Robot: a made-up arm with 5 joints. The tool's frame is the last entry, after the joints. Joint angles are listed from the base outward.
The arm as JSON. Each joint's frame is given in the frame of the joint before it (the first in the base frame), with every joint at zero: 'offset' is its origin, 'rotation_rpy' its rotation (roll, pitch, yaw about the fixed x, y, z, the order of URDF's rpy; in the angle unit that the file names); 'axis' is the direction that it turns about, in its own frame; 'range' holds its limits. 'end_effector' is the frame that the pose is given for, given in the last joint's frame.
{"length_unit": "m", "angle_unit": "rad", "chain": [
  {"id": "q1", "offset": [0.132, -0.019, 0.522], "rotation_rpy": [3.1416, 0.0, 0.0], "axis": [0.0, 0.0, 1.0], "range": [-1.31, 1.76]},
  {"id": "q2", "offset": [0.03, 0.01, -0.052], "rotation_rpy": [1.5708, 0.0, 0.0], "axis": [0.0, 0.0, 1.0], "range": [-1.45, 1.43]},
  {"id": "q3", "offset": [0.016, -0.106, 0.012], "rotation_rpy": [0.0, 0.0, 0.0], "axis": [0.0, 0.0, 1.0], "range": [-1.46, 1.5]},
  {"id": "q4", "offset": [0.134, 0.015, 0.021], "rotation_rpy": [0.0, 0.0, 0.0], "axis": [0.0, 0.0, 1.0], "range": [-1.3, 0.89]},
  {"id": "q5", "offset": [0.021, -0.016, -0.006], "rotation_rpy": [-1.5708, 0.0, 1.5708], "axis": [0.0, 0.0, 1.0], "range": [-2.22, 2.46]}
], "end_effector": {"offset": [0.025, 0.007, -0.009], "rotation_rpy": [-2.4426, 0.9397, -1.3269]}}
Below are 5 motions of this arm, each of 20 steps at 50 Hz.
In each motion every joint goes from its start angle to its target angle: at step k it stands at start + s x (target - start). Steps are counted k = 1, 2, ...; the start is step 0. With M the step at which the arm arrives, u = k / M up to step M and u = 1 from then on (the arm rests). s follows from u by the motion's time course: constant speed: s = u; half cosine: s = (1 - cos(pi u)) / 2; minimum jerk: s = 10 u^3 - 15 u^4 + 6 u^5.
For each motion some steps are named. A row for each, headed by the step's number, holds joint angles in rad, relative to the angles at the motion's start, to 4 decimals.
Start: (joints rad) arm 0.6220 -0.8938 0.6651 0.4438 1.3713
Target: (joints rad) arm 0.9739 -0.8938 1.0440 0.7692 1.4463
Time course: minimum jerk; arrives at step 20
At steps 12, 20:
12: 0.2402 0.0000 0.2586 0.2221 0.0512
20: 0.3519 0.0000 0.3789 0.3254 0.0750

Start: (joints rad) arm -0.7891 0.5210 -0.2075 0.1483 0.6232
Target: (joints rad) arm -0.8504 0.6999 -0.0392 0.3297 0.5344
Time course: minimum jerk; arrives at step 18
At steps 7, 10, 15, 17, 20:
7: -0.0183 0.0534 0.0502 0.0541 -0.0265
10: -0.0370 0.1079 0.1015 0.1094 -0.0536
15: -0.0591 0.1726 0.1623 0.1750 -0.0856
17: -0.0612 0.1786 0.1680 0.1811 -0.0887
20: -0.0613 0.1789 0.1683 0.1814 -0.0888

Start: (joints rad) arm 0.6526 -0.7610 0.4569 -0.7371 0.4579
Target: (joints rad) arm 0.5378 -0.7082 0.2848 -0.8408 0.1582
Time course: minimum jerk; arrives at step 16
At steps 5, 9, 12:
5: -0.0207 0.0095 -0.0310 -0.0187 -0.0539
9: -0.0707 0.0325 -0.1060 -0.0639 -0.1846
12: -0.1029 0.0473 -0.1543 -0.0930 -0.2687

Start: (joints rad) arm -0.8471 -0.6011 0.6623 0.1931 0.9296
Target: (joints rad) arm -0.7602 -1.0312 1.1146 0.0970 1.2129
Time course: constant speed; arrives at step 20
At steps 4, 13, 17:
4: 0.0174 -0.0860 0.0905 -0.0192 0.0567
13: 0.0565 -0.2796 0.2940 -0.0625 0.1841
17: 0.0739 -0.3656 0.3845 -0.0817 0.2408

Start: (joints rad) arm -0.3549 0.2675 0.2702 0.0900 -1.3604
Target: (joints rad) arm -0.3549 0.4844 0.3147 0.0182 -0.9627
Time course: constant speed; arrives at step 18
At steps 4, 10, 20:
4: 0.0000 0.0482 0.0099 -0.0160 0.0884
10: 0.0000 0.1205 0.0247 -0.0399 0.2209
20: 0.0000 0.2169 0.0445 -0.0718 0.3977

